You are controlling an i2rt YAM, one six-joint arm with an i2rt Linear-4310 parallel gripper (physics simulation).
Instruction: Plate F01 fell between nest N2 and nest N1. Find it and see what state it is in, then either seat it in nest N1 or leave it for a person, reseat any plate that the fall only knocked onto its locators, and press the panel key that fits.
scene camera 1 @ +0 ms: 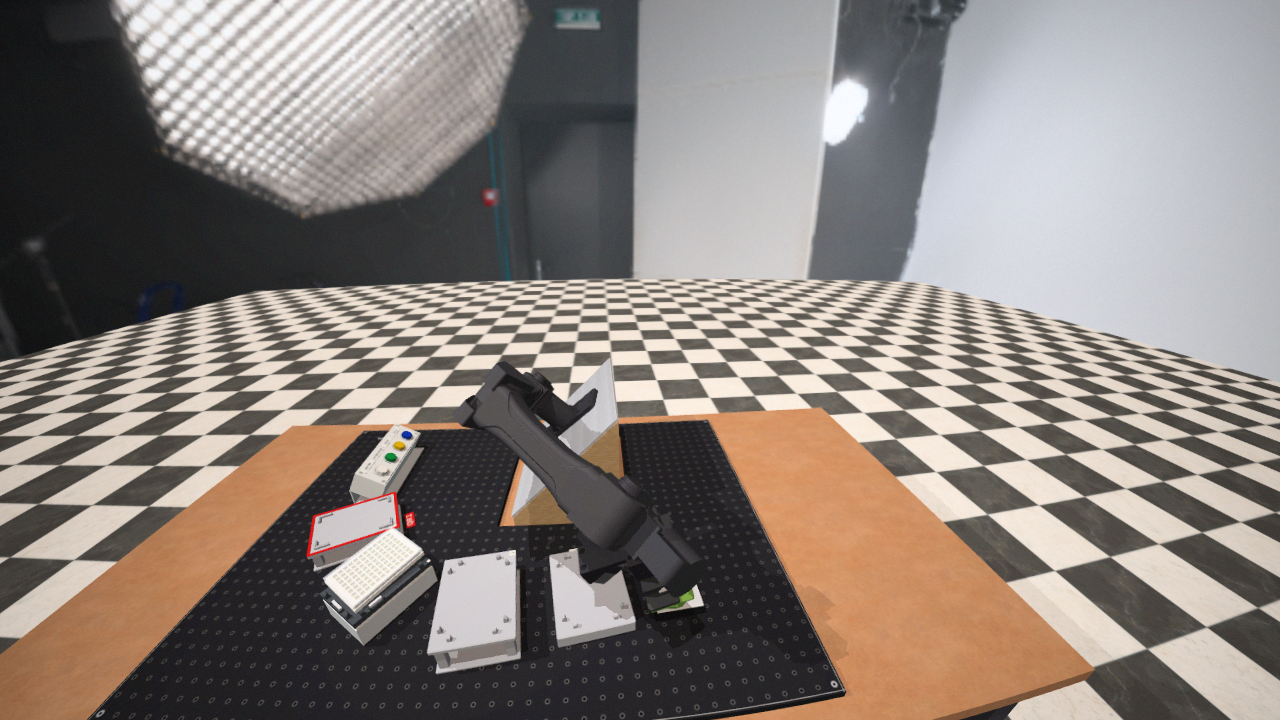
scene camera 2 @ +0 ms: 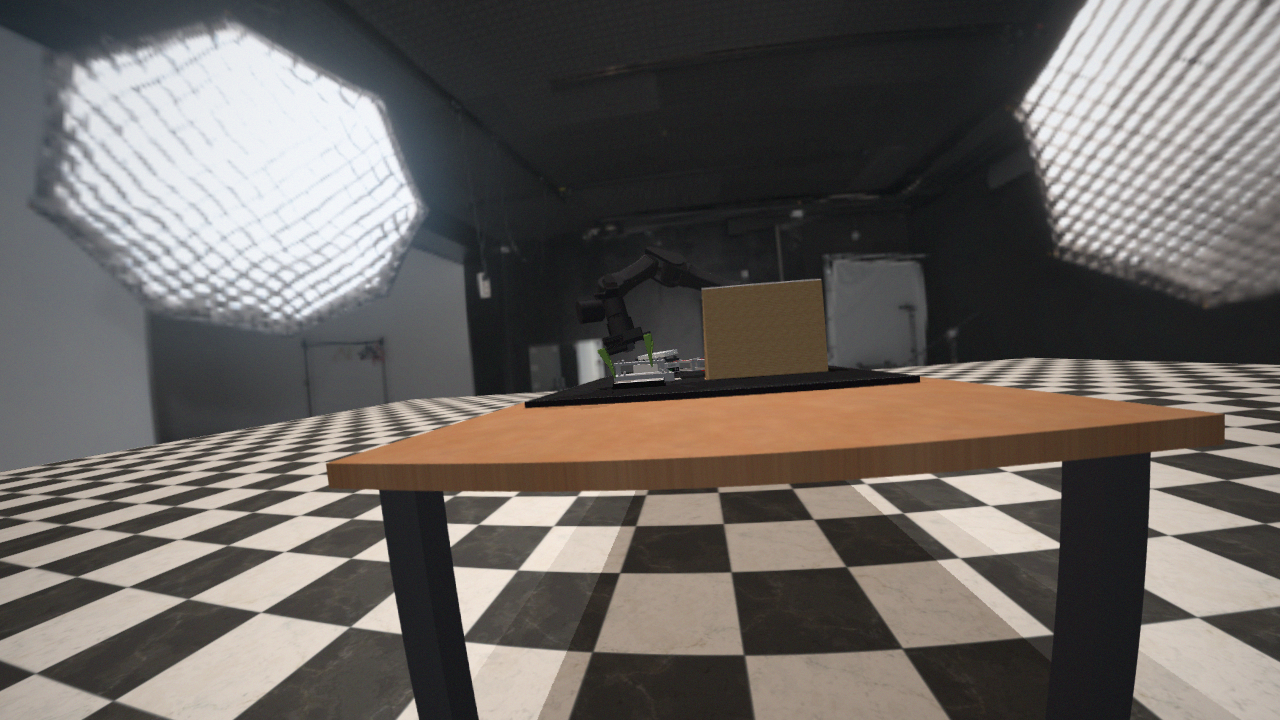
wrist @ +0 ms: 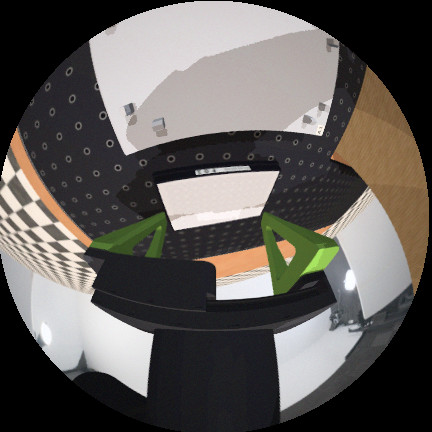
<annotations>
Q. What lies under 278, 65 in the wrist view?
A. A nest N2.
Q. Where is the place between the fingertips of my gripper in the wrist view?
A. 213, 217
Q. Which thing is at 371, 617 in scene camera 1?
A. A white well plate on holder.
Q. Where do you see a dark-framed plate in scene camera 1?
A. At 696, 606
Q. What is my gripper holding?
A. Nothing.
</annotations>
